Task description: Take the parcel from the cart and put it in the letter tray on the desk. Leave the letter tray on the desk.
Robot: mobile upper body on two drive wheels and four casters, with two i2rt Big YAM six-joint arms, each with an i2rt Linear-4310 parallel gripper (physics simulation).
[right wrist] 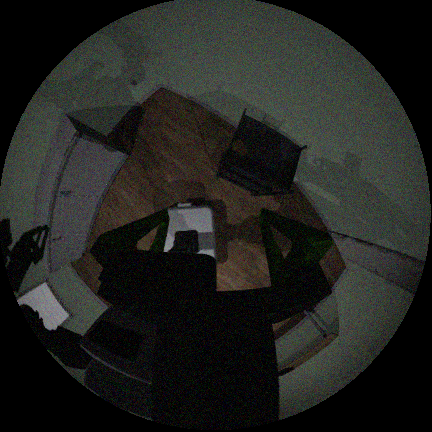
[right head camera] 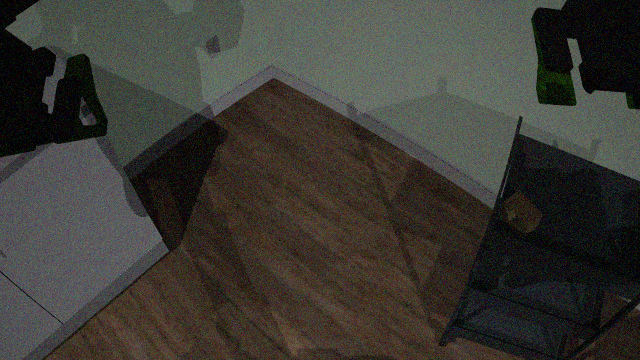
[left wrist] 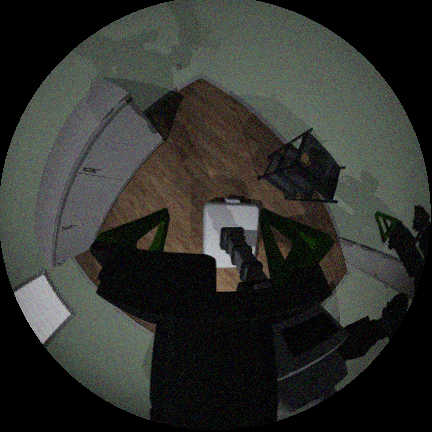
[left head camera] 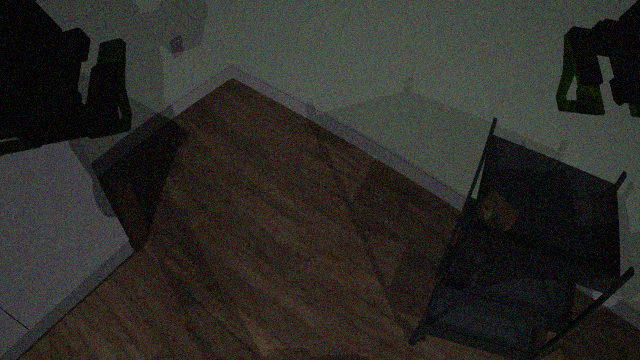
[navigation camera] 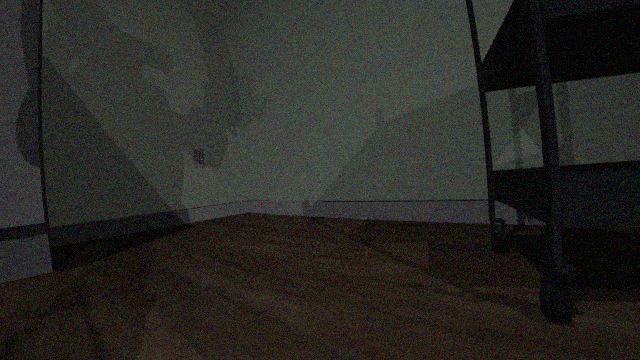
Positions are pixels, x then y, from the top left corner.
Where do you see a dark cart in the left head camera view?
490, 291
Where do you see a brown parcel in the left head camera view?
At 494, 210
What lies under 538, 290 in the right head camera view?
A dark cart.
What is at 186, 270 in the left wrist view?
My left gripper.
